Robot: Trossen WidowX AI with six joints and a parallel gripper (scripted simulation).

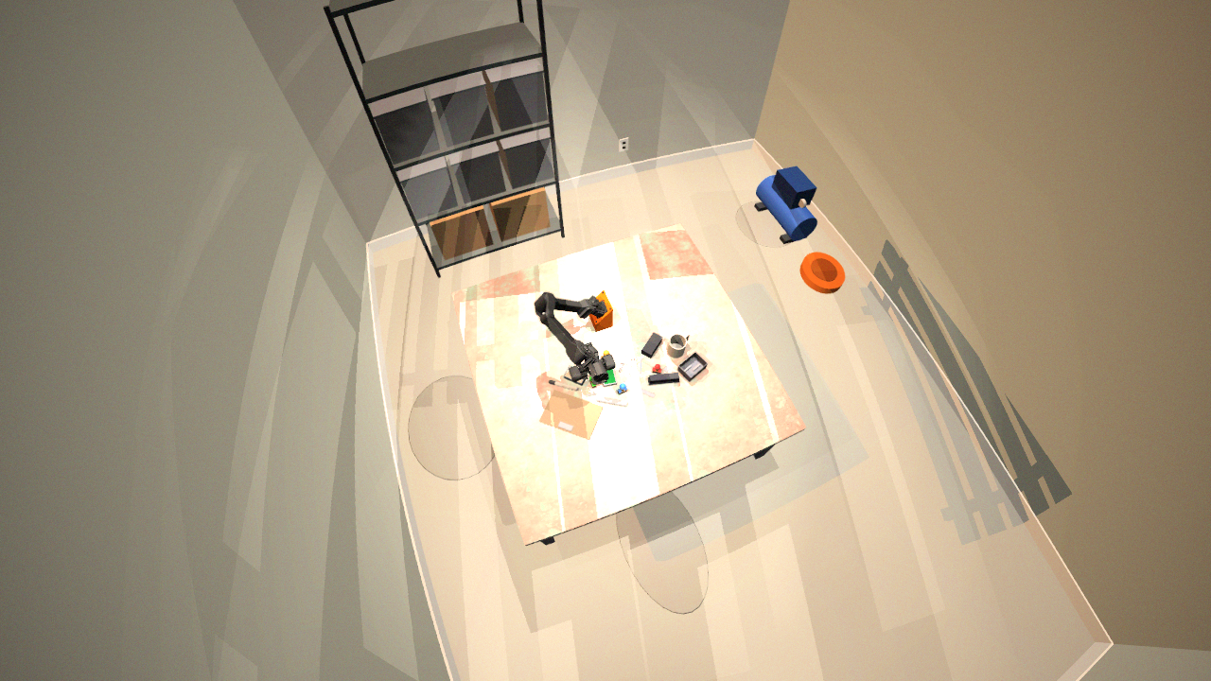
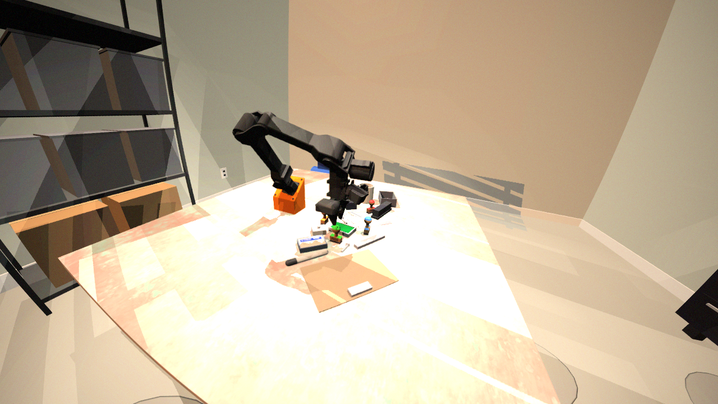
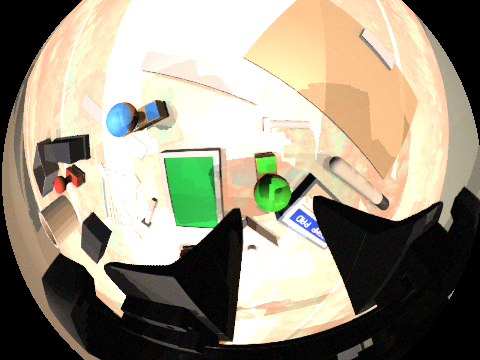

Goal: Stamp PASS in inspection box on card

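Right now the green-knobbed stamp is 60 mm below my gripper tip. Also, from my gripper tip: green ink pad (20 mm behind, 70 mm to the left, 70 mm below); blue-knobbed stamp (70 mm ahead, 110 mm to the left, 60 mm below); grey bar (100 mm ahead, 50 mm to the left, 70 mm below).
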